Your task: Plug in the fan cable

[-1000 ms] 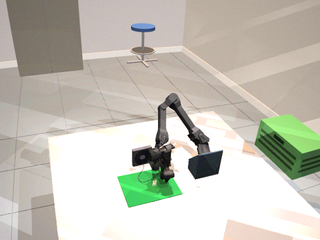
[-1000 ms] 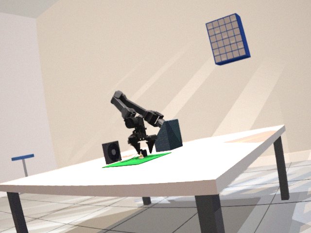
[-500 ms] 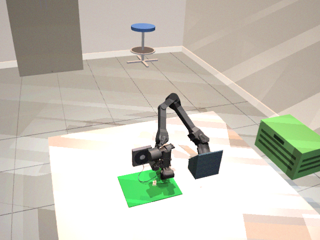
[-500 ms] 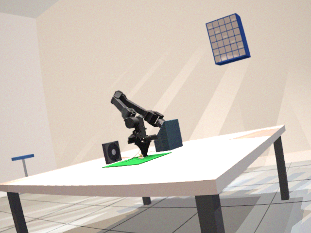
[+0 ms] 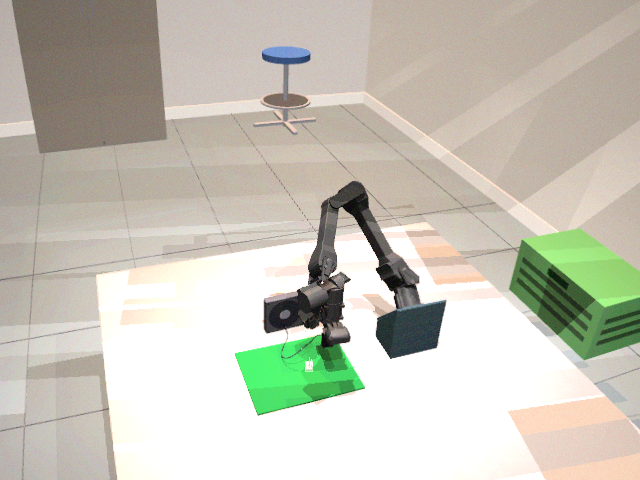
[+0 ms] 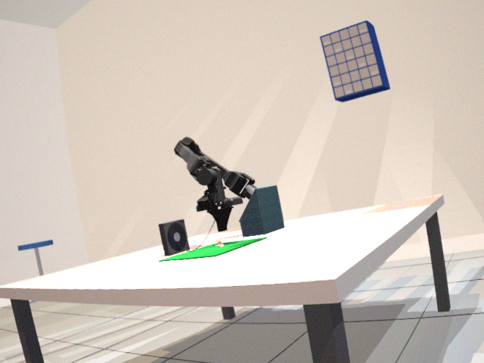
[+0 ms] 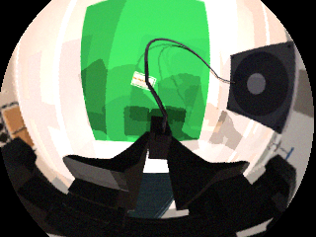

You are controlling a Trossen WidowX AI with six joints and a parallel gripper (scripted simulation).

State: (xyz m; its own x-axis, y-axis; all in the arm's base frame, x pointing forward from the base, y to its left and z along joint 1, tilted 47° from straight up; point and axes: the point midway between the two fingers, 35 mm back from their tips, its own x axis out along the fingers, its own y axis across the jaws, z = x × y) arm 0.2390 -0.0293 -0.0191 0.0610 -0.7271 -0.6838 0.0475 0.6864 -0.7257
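My gripper tip is 6 cm short of the pale four-pin header, 6 cm above it and 2 cm to the right of it. Round my gripper tip: dark plug (1 cm above); green board (10 cm ahead, 8 cm below, 3 cm to the left); black fan (16 cm to the right, 9 cm ahead).
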